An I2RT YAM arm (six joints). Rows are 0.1 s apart.
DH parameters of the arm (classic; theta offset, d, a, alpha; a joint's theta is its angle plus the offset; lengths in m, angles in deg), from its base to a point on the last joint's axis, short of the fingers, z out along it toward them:
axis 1: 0 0.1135 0.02 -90
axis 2: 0 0 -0.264 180
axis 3: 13.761 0 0.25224 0
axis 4: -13.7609 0 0.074 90
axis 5: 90 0 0 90
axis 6: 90 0.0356 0 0
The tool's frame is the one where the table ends.
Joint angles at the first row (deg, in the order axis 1, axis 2, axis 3, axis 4, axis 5, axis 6):
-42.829, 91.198, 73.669, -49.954, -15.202, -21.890
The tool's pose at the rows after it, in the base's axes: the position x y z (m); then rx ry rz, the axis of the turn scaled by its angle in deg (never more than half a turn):
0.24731 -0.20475 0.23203 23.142 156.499 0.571
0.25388 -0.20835 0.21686 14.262 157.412 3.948
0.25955 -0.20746 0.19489 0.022 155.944 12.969
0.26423 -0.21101 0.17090 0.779 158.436 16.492
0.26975 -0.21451 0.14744 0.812 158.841 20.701
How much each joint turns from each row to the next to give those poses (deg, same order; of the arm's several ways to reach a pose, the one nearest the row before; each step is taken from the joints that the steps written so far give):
1.902, 2.667, -3.061, 1.639, 3.345, -0.284
-0.044, 2.951, -0.107, 1.114, -3.039, -6.273
0.001, 3.671, -0.767, 0.220, -7.453, -10.075
0.065, 4.263, -0.174, 0.700, 0.001, -0.131
0.000, 4.326, -0.002, 1.661, -1.706, -0.417

